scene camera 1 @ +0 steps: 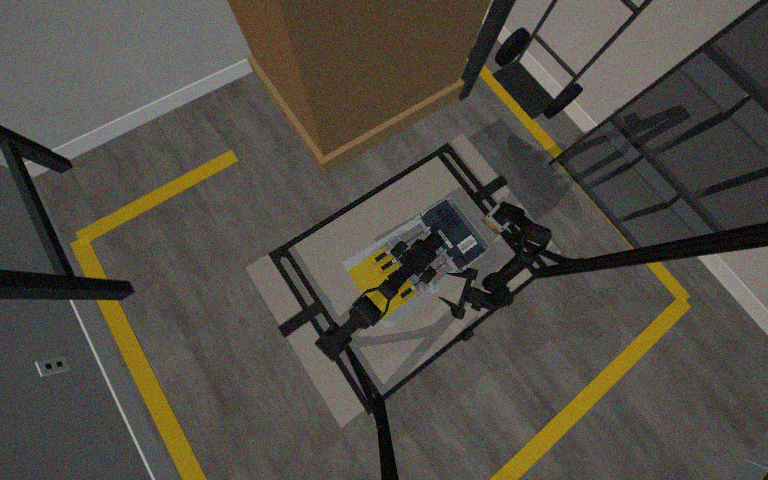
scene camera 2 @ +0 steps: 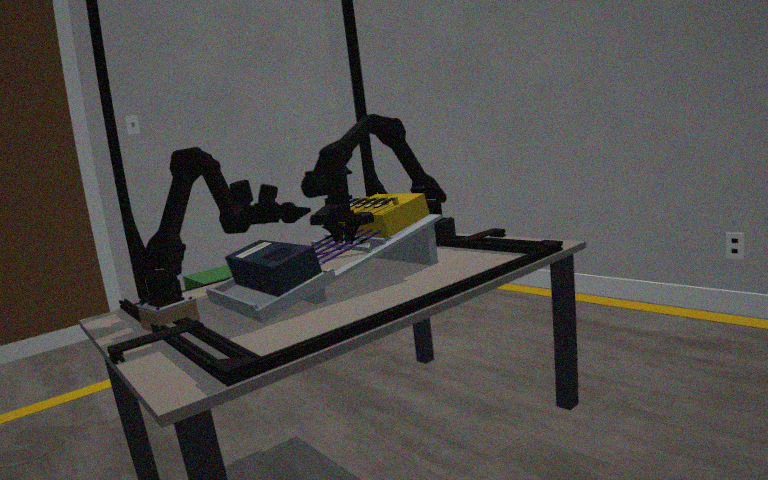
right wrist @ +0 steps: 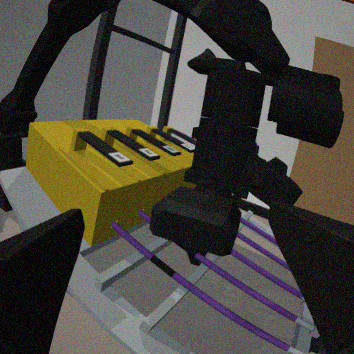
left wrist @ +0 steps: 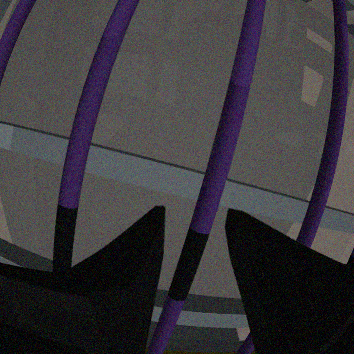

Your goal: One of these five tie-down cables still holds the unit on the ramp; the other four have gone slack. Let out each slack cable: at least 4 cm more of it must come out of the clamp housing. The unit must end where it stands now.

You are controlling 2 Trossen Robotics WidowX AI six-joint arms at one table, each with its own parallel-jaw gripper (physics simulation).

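Observation:
The yellow clamp housing [scene camera 1: 364, 277] [scene camera 2: 404, 213] [right wrist: 60, 167] with black levers [right wrist: 99, 146] sits high on the grey ramp [scene camera 2: 420, 246]. The navy unit [scene camera 1: 443, 213] [scene camera 2: 271, 264] stands lower on it. Purple cables [scene camera 2: 332, 250] [right wrist: 225, 308] run between them. My left gripper [scene camera 2: 342, 240] [left wrist: 195, 216] is partly open, pointing down over the cables. One cable [left wrist: 218, 165] passes between its fingertips in the left wrist view, not gripped; its black band [left wrist: 188, 266] shows there. My right gripper [scene camera 1: 443, 286] is wide open beside the ramp, above the cables' level, holding nothing.
A black frame rail [scene camera 1: 362, 199] [scene camera 2: 396, 320] runs around the table. Grey crossbars [right wrist: 175, 305] lie under the cables. A green block [scene camera 2: 205, 277] lies behind the unit in scene camera 2. The left gripper's body stands close to the housing and hides part of the cables in the right wrist view.

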